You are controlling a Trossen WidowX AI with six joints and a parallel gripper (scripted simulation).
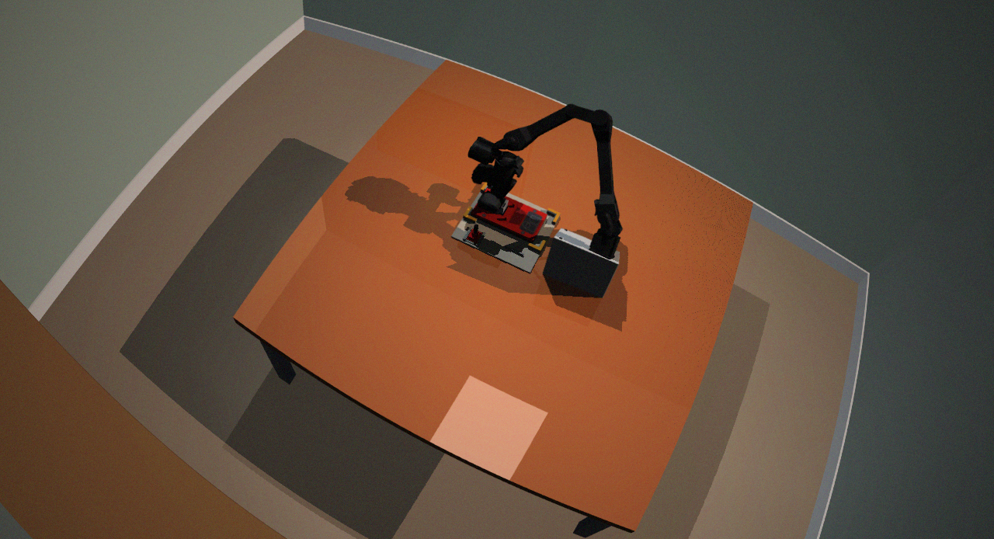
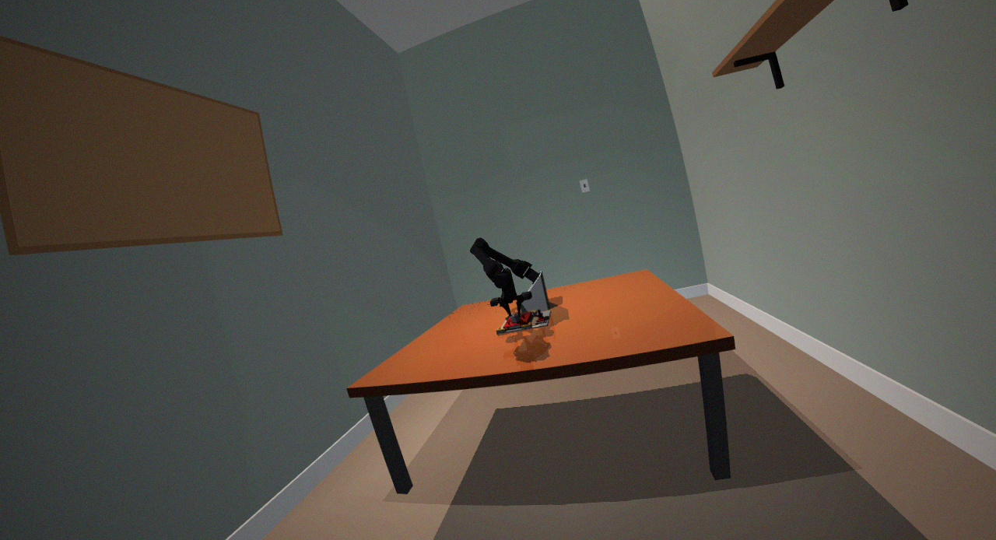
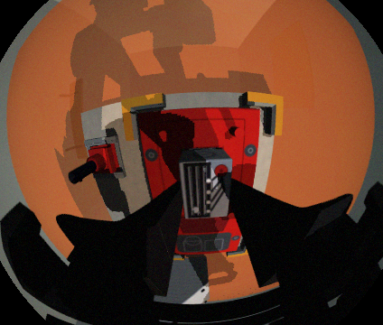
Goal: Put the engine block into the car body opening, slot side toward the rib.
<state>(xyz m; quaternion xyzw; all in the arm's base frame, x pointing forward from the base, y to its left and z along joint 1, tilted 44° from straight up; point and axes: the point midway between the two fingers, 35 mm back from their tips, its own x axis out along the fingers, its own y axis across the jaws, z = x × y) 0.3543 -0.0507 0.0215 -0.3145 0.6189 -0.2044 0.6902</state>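
Now: gripper tip 10 mm above the grey engine block. The rest, counted from my gripper tip: grey base plate 40 mm behind, 30 mm below, 10 mm to the left.
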